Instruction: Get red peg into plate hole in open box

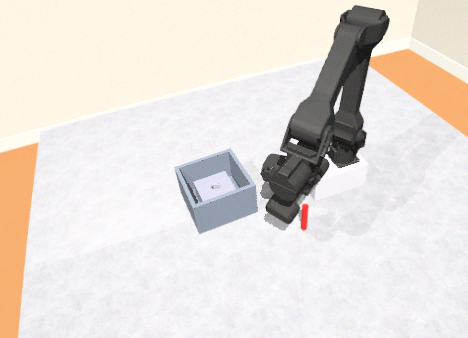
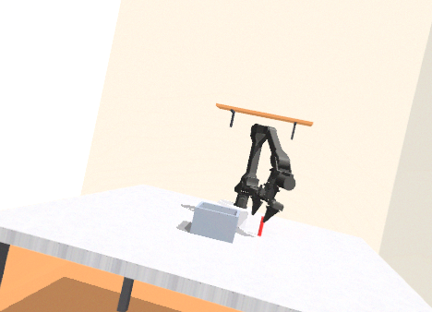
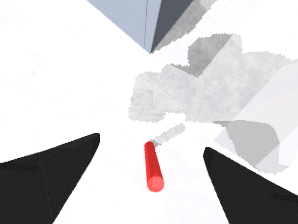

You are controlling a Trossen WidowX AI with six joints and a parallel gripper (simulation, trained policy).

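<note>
The red peg is 2 cm behind my gripper tip, 2 cm to the left of it and 3 cm below it. From my gripper tip the other things lie so: grey box (15 cm ahead, 15 cm to the right, 4 cm below).
</note>
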